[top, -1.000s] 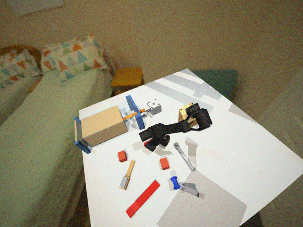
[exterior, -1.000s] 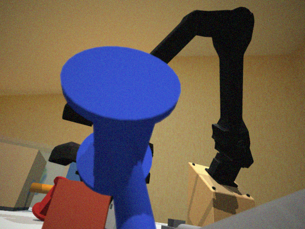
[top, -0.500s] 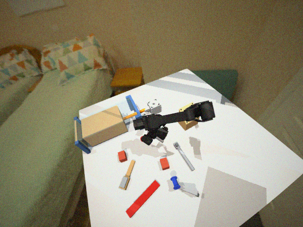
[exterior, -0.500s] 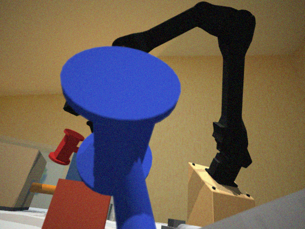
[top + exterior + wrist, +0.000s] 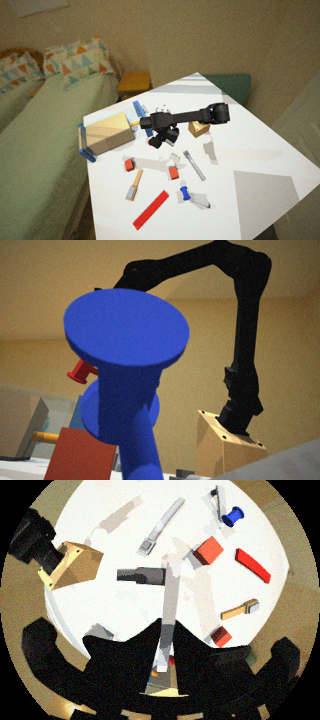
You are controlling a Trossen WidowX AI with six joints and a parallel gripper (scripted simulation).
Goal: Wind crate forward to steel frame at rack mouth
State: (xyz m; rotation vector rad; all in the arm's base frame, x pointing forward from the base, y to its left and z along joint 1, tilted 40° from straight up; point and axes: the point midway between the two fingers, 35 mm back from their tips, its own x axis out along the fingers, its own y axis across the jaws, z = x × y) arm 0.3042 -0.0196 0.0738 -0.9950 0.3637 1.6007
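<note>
The red grip is 60 mm ahead of my gripper tip, 30 mm to the right of it and 20 mm above it. Also, from my gripper tip: grey crank arm 10 mm ahead, 10 mm to the right, 10 mm above; then mouth frame 10 mm ahead, 310 mm to the right, 60 mm below; then wooden-handled tool 280 mm ahead, 90 mm to the left, 140 mm below.
</note>
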